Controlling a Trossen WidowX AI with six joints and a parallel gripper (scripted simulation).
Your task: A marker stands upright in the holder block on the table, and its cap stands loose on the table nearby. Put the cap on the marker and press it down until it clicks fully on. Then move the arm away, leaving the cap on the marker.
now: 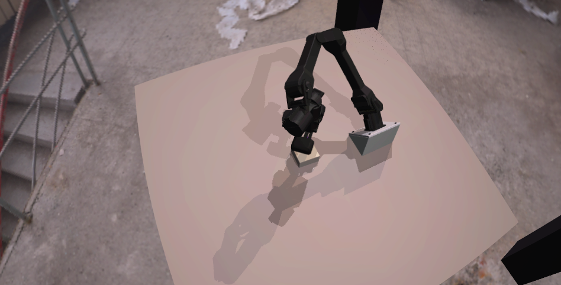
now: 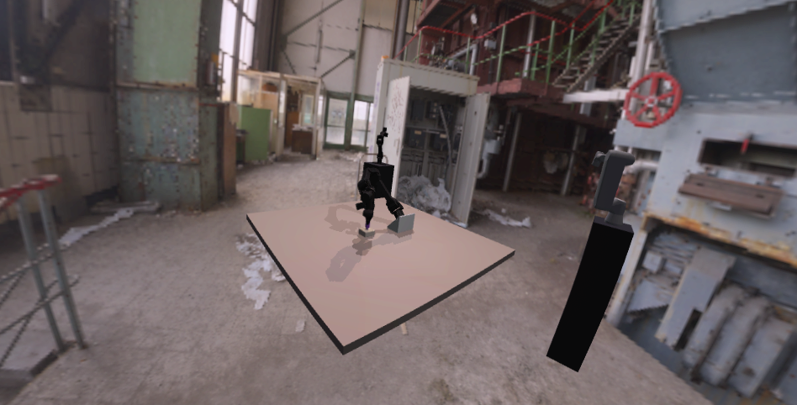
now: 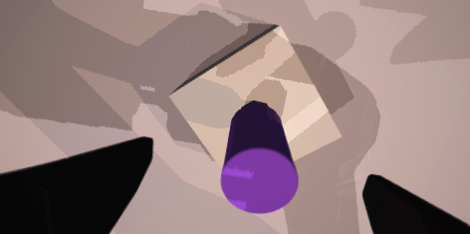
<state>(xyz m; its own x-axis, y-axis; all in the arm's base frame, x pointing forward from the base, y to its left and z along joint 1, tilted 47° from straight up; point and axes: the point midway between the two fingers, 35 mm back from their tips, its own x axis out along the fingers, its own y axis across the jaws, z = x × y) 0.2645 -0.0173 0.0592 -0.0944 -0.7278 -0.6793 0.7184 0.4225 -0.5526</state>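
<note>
Now: gripper tip 10 mm above the purple cap.
</note>
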